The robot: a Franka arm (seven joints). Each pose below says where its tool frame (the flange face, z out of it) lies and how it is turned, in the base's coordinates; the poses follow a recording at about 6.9 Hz.
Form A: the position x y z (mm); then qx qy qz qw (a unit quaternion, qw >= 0).
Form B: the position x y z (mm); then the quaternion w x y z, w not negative. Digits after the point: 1 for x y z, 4 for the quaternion.
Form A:
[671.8 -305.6 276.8 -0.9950 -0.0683 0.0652 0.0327]
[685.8 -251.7 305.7 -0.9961 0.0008 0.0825 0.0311]
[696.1 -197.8 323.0 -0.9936 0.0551 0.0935 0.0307]
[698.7 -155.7 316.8 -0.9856 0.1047 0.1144 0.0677]
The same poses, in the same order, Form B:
[671.8 -305.6 276.8 0.0327 -0.9950 -0.0683 0.0652]
[685.8 -251.7 305.7 0.0311 -0.9961 0.0008 0.0825]
[696.1 -197.8 323.0 0.0307 -0.9936 0.0551 0.0935]
[698.7 -155.7 316.8 0.0677 -0.9856 0.1047 0.1144]

